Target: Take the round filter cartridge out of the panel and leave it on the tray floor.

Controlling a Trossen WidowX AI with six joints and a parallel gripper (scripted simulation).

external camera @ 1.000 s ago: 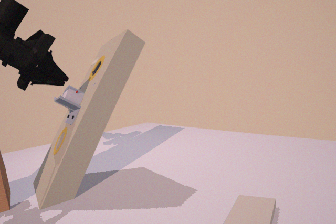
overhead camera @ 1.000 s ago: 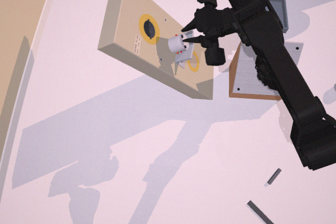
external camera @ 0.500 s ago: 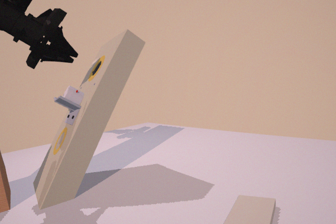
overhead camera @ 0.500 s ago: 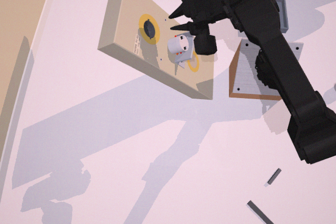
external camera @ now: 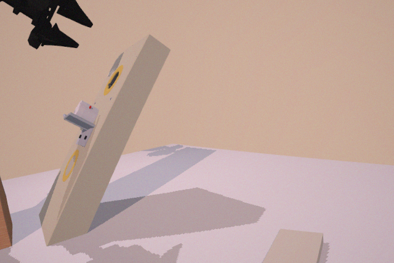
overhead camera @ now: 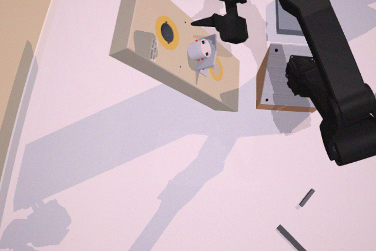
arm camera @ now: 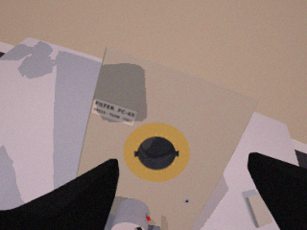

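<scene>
My gripper tip is 2 cm past the round filter cartridge and 16 cm above it. Also, from my gripper tip: grey tray 34 cm behind, 28 cm to the right, 37 cm below; then beige block 12 cm ahead, 39 cm to the right, 38 cm below; then grey bracket 3 cm behind, 20 cm below.
</scene>
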